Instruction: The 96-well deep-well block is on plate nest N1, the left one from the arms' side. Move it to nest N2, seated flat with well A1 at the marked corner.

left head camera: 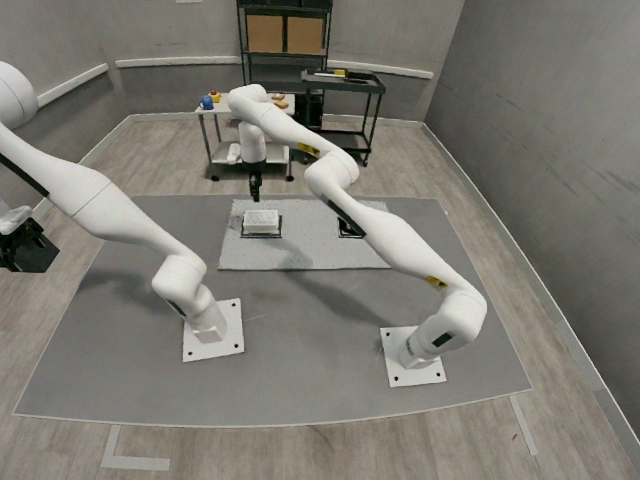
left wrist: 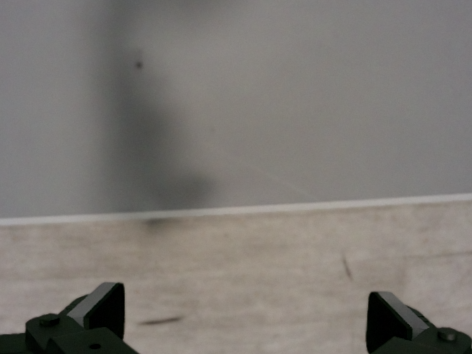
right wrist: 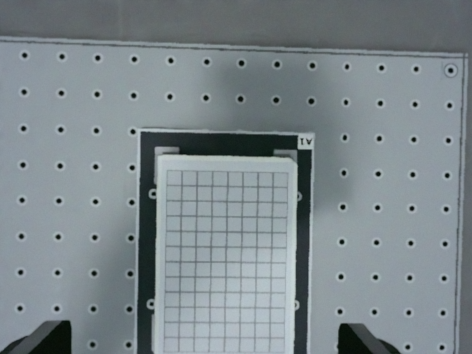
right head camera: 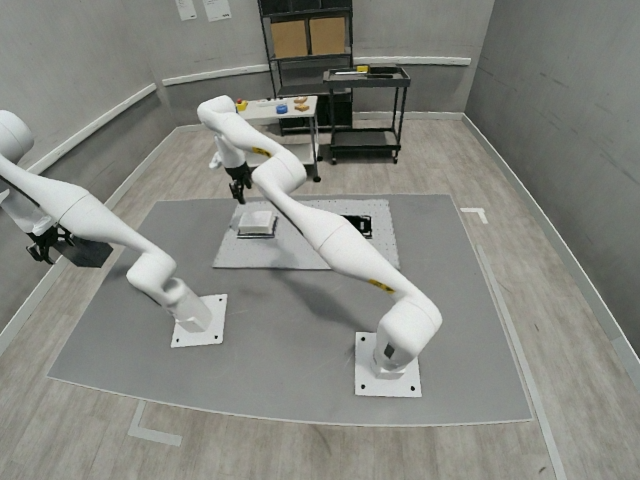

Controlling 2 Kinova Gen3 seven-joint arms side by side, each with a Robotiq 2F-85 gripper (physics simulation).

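Places are measured from the left arm's base along level axes (x ahead, y left, z up), in centimetres.
Where they show: left gripper, between the fingertips: [left head camera: 31,258] [left wrist: 245,315] [right head camera: 63,254]; right gripper, between the fingertips: [left head camera: 258,193] [right wrist: 206,351] [right head camera: 246,195]; left arm's base, origin of its link: [left head camera: 213,328] [right head camera: 199,319]; right arm's base, origin of its link: [left head camera: 412,354] [right head camera: 386,362].
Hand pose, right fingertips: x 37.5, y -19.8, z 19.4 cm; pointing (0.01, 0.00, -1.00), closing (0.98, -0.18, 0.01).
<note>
Each offset is from my right fingertips to the top centre of the thing. "spot": to the spot under its first point. Level surfaces: height alone.
The white deep-well block {dx +1.0, dy +0.1, dz -12.8 cm} [left head camera: 261,219] [right head camera: 256,221] [right wrist: 226,260] sits on black nest N1 {spot: dx -2.7, dy -6.8, dz -17.0 cm} [left head camera: 280,229] [right wrist: 146,250], at the left of the pegboard plate. N1's A1 label {spot: dx +7.7, dy +6.5, dz -16.9 cm} [right wrist: 306,142] is at its top right corner in the right wrist view. Black nest N2 {dx -6.3, dy -38.3, dz -16.5 cm} [left head camera: 346,227] [right head camera: 364,225] is farther right, partly hidden by my right arm. My right gripper [left head camera: 254,198] [right head camera: 244,193] [right wrist: 205,340] is open, above and behind the block; in the right wrist view its fingers stand wide on both sides. My left gripper [right head camera: 61,253] [left wrist: 245,315] is open and empty at the far left.
The pegboard plate {dz -18.1 cm} [left head camera: 310,258] [right head camera: 305,260] lies on the grey mat {dz -19.4 cm} [left head camera: 289,372]. A dark box [left head camera: 38,253] [right head camera: 87,253] shows beside the left gripper. A white cart [left head camera: 279,155], a black cart [left head camera: 376,85] [right head camera: 403,81] and a shelf unit [left head camera: 284,53] stand behind.
</note>
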